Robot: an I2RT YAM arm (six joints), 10 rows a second.
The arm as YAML. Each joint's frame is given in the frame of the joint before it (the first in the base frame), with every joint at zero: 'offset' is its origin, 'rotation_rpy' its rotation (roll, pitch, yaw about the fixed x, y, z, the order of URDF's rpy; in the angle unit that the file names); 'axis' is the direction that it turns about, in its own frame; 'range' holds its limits. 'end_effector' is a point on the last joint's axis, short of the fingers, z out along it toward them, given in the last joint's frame.
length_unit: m
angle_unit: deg
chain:
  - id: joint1
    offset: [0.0, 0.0, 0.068]
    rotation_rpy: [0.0, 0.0, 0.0]
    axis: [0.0, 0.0, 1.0]
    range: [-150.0, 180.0]
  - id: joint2
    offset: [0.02, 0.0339, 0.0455]
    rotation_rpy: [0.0, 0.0, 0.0]
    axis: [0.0, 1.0, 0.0]
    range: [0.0, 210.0]
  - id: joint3
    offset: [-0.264, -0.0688, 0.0]
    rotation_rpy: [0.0, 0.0, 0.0]
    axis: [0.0, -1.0, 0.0]
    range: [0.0, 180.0]
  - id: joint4
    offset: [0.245, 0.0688, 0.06]
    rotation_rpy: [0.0, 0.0, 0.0]
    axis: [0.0, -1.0, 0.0]
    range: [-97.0, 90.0]
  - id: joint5
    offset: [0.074, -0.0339, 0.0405]
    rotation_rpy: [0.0, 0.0, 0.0]
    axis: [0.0, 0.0, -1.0]
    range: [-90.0, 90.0]
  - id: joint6
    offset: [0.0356, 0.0, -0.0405]
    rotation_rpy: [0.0, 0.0, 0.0]
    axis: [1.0, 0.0, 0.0]
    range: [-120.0, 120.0]
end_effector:
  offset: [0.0, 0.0, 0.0]
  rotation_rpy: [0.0, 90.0, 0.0]
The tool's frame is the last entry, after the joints.
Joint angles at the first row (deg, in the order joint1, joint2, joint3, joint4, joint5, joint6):
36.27 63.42 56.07 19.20 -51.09 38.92
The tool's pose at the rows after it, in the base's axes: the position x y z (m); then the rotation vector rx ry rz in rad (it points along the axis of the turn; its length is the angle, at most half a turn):
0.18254 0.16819 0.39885 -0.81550 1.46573 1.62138
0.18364 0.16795 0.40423 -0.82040 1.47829 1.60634
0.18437 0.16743 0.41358 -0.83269 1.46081 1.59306
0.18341 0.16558 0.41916 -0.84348 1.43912 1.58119
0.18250 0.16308 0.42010 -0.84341 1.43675 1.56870
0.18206 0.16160 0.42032 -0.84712 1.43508 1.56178
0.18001 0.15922 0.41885 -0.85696 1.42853 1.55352
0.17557 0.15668 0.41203 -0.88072 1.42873 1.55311
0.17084 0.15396 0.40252 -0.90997 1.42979 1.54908
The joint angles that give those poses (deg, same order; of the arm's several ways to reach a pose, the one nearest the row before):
36.29 63.35 56.47 18.35 -50.61 38.20
36.10 63.64 58.35 15.44 -50.61 36.97
35.88 64.05 60.58 14.02 -50.85 36.05
35.64 63.88 61.49 13.67 -51.09 35.35
35.29 63.40 61.52 13.01 -51.05 34.74
35.05 63.13 61.50 12.62 -51.22 34.28
34.83 62.41 60.82 12.51 -51.57 33.58
34.85 61.08 58.87 12.40 -52.51 32.62
34.87 59.57 56.40 12.25 -53.56 31.16

